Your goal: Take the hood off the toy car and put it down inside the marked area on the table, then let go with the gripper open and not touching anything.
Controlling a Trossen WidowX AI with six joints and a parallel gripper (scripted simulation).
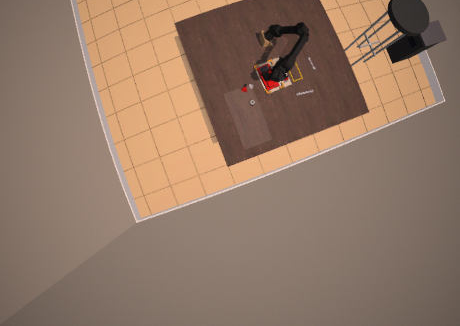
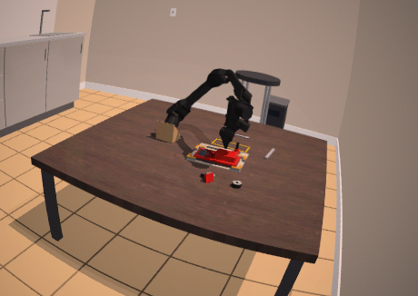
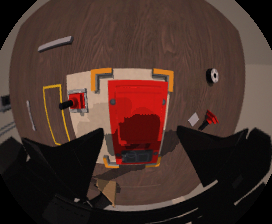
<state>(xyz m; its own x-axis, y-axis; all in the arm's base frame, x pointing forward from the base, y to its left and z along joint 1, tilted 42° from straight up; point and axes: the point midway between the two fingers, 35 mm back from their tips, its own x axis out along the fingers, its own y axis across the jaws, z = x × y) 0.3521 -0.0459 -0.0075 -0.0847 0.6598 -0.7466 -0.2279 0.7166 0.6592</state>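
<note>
Right now the hood is 50 mm below my gripper tip. From my gripper tip the other things lie so: black ring: 140 mm ahead, 180 mm to the right, 80 mm below; grey bar: 130 mm ahead, 260 mm to the left, 80 mm below.
</note>
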